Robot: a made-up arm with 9 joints. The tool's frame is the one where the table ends.
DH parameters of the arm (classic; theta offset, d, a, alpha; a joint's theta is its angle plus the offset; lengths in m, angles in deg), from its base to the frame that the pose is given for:
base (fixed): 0 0 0 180
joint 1: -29.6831 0 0.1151 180
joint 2: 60.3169 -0.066 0.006 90
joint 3: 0 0.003 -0.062 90
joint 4: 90 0.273 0.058 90
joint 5: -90 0.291 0.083 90
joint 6: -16.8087 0 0.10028 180
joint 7: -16.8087 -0.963 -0.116 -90
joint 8: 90 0.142 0.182 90
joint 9: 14.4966 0 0.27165 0
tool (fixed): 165.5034 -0.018 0 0
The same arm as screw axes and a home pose.
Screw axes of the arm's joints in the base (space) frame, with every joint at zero. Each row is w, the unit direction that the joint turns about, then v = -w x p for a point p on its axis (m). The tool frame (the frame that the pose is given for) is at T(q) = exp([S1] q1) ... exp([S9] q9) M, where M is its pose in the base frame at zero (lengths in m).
S1 = (0, 0, -1, 0, 0, 0)
S2 = (0, 0, 1, 0.057, -0.1, 0)
S3 = (1, 0, 0, 0, -0.066, -0.063)
S4 = (0, 0, -1, -0.001, 0.103, 0)
S5 = (0, 1, 0, 0.339, 0, 0.161)
S6 = (-1, 0, 0, 0, 0.256, 0.292)
S7 = (1, 0, 0, 0, -0.16, -0.263)
S8 = (0, -1, 0, -0.276, 0, 0.802)
S9 = (0, 0, 1, 0.121, 0.984, 0)
M: xyz -1.247 0.053 -0.294 (m) quaternion w x y z 1 0 0 0

